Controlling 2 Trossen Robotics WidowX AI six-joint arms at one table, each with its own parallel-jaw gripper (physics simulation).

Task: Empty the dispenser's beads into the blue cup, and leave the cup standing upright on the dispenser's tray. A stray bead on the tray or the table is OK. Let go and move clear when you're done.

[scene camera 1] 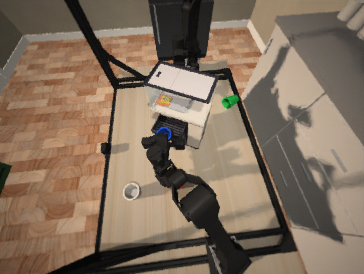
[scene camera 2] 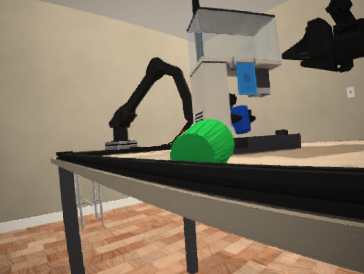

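Pixels of known places: left gripper, between the fingertips: (scene camera 2: 291,60); right gripper, between the fingertips: (scene camera 1: 165,128) (scene camera 2: 249,117); left arm's base, origin of its link: (scene camera 1: 192,62); right arm's base, origin of its link: (scene camera 1: 228,257) (scene camera 2: 120,141).
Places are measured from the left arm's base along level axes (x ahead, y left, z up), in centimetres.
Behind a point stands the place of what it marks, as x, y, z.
Observation:
The blue cup (scene camera 1: 164,133) (scene camera 2: 242,120) {52.7, -5.2, 2.1} is between the fingers of my right gripper (scene camera 1: 163,140) (scene camera 2: 243,118) {51.7, -7.0, 2.7}, its mouth upward, a little above the dispenser's dark tray (scene camera 1: 173,123) {43.4, -5.1, -5.4} (scene camera 2: 276,143) {40.4, -5.2, -5.0}. It looks slightly tilted in scene camera 2. The dispenser (scene camera 1: 182,83) {49.2, 0.8, 29.4} (scene camera 2: 210,92) {44.3, 11.0, 7.9} stands with its light blue flap (scene camera 2: 247,78) {41.7, 1.7, 11.3} above the cup. Orange-yellow beads (scene camera 1: 164,101) {47.3, -6.8, 17.1} show in its clear hopper in scene camera 1. My left gripper (scene camera 2: 294,59) {31.6, -2.4, 12.9} is open and empty, beside the hopper at the right of scene camera 2; the dispenser partly hides it in scene camera 1.
A green cup (scene camera 1: 230,102) {28.4, 24.5, -1.1} (scene camera 2: 202,143) {21.2, 27.5, -3.0} lies on its side near the table edge. A white cup (scene camera 1: 132,191) {80.7, -17.2, -5.3} stands at the lower left of scene camera 1. A red object (scene camera 1: 181,187) {76.5, 4.1, -1.9} shows partly under the right arm. A black frame (scene camera 1: 104,200) {85.9, -29.5, -7.2} borders the table.

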